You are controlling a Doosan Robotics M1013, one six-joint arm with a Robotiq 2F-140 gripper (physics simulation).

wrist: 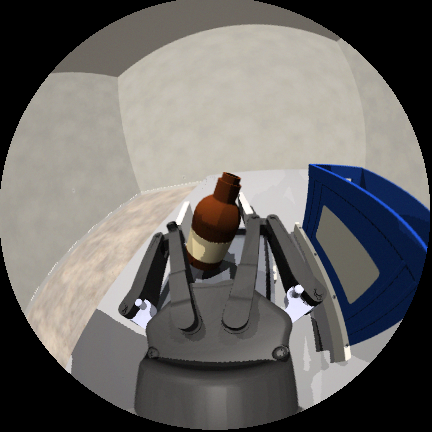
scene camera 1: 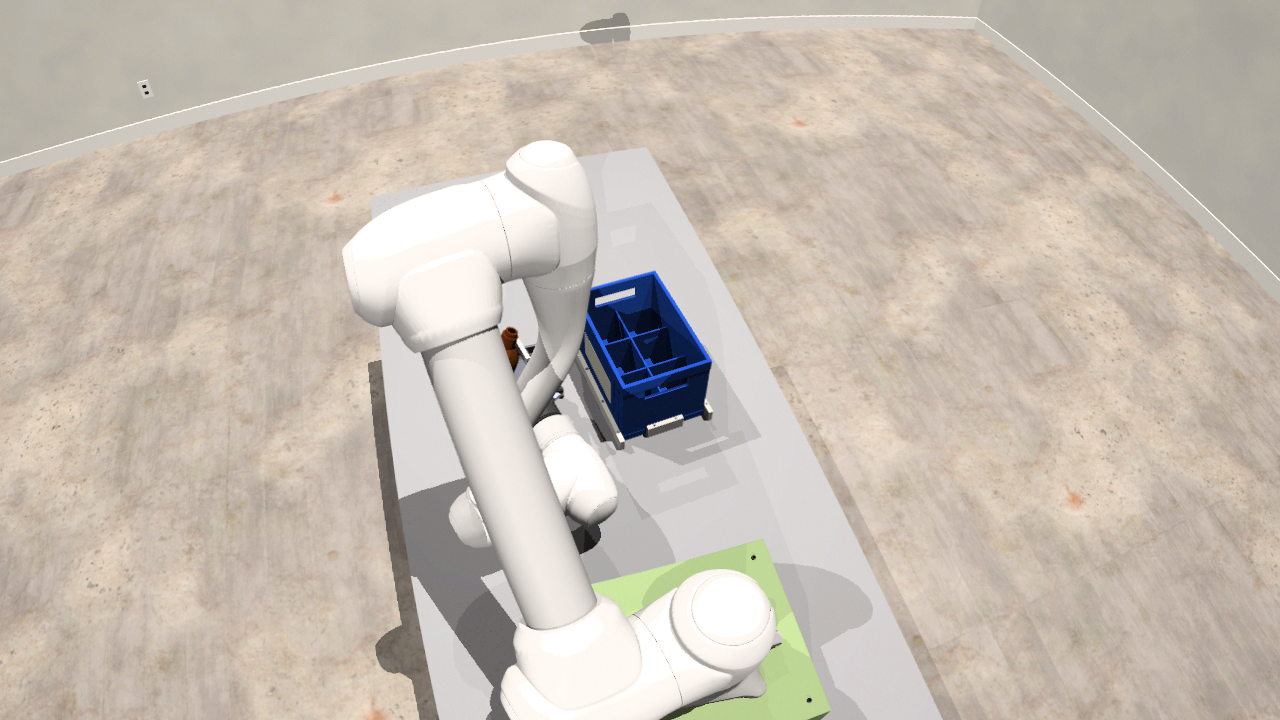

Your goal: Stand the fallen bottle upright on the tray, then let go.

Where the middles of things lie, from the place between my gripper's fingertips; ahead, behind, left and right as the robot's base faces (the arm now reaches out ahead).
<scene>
I see my gripper 13 cm above the grey tray (wrist: 226, 270) and 4 cm past it. Also, from my hand: brown bottle (wrist: 216, 217) (3 cm below, 1 cm to the left, 1 cm behind).
</scene>
